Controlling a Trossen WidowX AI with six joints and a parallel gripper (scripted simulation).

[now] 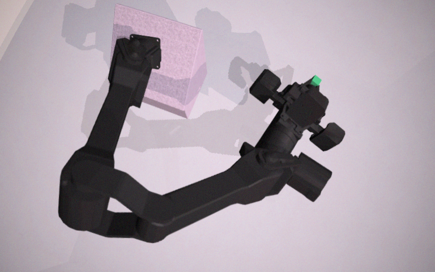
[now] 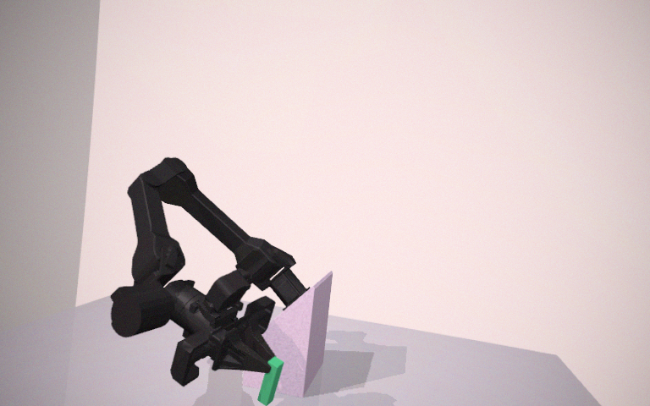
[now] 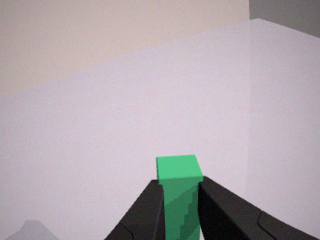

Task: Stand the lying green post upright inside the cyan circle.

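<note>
My gripper tip is 15 cm above the cyan circle and 2 cm to the left of it. Round my gripper tip: green post (2 cm below, 1 cm behind).
</note>
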